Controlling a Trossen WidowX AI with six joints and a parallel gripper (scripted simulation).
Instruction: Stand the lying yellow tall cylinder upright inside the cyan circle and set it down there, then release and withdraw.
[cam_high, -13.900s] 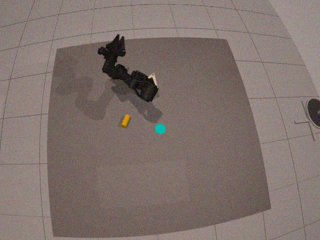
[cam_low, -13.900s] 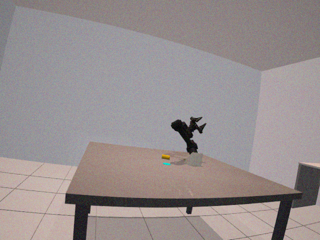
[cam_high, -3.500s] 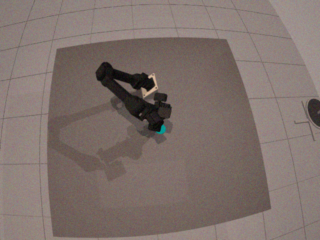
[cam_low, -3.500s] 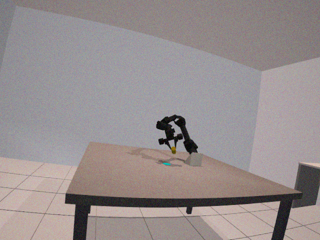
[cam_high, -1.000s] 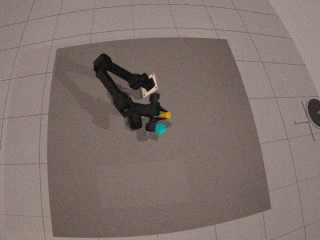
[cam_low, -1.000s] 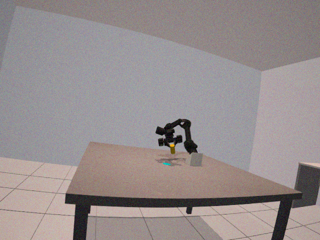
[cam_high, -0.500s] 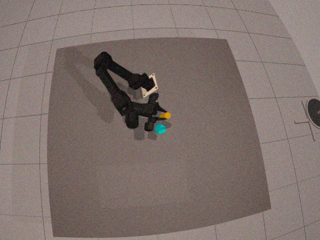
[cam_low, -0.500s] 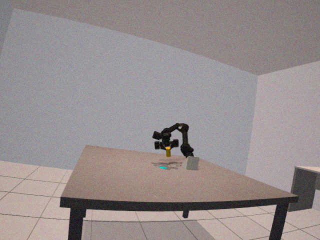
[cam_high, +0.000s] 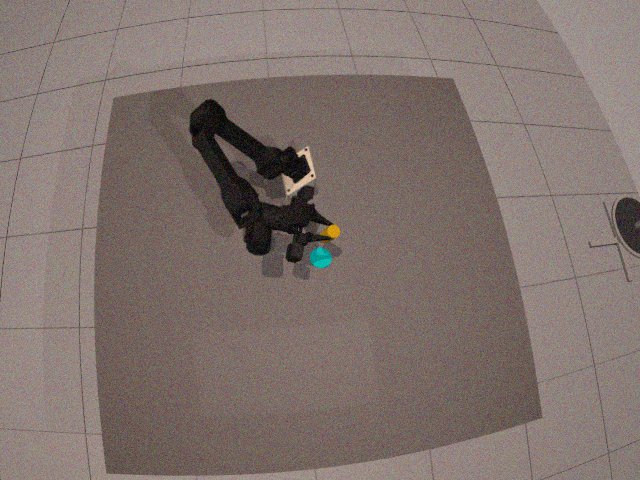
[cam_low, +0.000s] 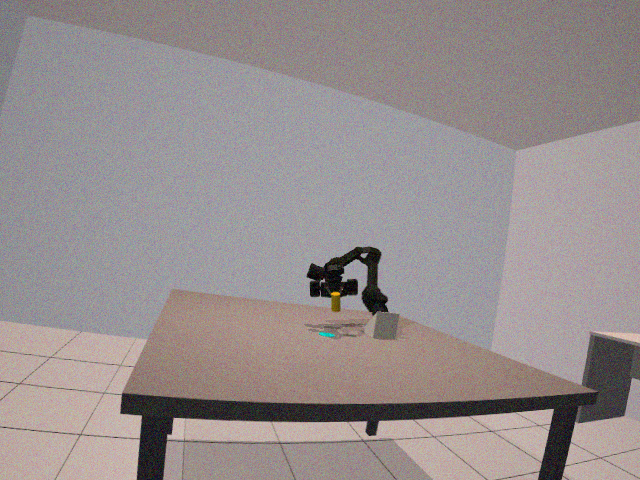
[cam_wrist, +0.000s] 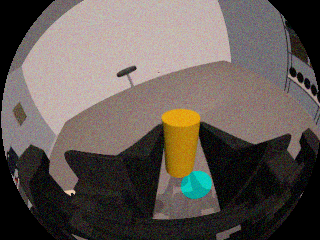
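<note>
Now: gripper tip 150 mm above the cyan circle and 20 mm to the left of it. The rest, counted from my gripper tip: yellow tall cylinder: 20 mm below, 10 mm behind.
</note>
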